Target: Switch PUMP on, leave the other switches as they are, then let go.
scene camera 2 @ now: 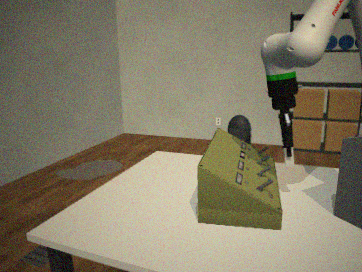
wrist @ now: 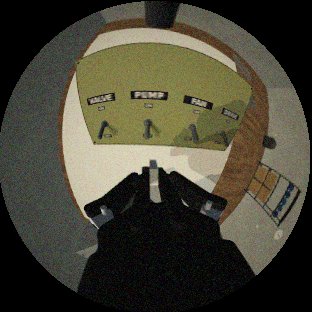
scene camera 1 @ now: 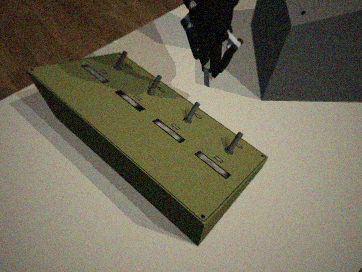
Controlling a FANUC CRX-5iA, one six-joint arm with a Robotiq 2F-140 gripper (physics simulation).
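Frame: origin at the arm's base, x ahead, y left, z up, level; metres.
Where they show: gripper, between the fingertips: [scene camera 2: 289,165] [wrist: 152,165] [scene camera 1: 210,81].
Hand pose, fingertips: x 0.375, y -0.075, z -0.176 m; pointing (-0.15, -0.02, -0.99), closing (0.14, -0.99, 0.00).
After its pixels a point has its place.
A green sloped switch box [scene camera 1: 125,145] {y -0.051, x 0.639, z -0.126 m} [scene camera 2: 235,200] {y 0.145, x 0.526, z -0.220 m} [wrist: 150,70] {y -0.041, x 0.588, z -0.152 m} stands on the table with four levers. The PUMP lever [scene camera 1: 191,112] {y -0.050, x 0.462, z -0.191 m} [wrist: 148,129] {y -0.055, x 0.457, z -0.188 m} is between the VALVE lever [scene camera 1: 235,143] {y 0.072, x 0.450, z -0.191 m} [wrist: 103,130] {y 0.062, x 0.446, z -0.191 m} and the FAN lever [scene camera 1: 154,85] {y -0.168, x 0.471, z -0.192 m} [wrist: 194,133] {y -0.169, x 0.467, z -0.188 m}. A fourth lever [scene camera 1: 120,60] {y -0.287, x 0.481, z -0.191 m} [wrist: 224,137] {y -0.287, x 0.482, z -0.194 m} has a label too blurred to read. All four lean alike, away from their ON marks, towards the box's low edge. My gripper [scene camera 1: 207,79] {y -0.075, x 0.375, z -0.176 m} [scene camera 2: 289,159] {y -0.075, x 0.375, z -0.176 m} [wrist: 152,165] {y -0.075, x 0.375, z -0.176 m} is shut and empty. Its tips are just outside that low edge, level with PUMP in the wrist view, apart from the levers.
A large dark grey block [scene camera 1: 315,65] {y 0.068, x 0.163, z -0.166 m} [scene camera 2: 350,185] {y 0.033, x 0.199, z -0.188 m} stands on the gripper's side of the box. The white table [scene camera 1: 300,215] {y 0.267, x 0.421, z -0.307 m} [scene camera 2: 125,210] {y 0.145, x 0.895, z -0.307 m} has wooden floor [scene camera 2: 25,200] around it. A dark rounded object [scene camera 2: 240,126] and a shelf rack with cartons [scene camera 2: 310,104] are behind.
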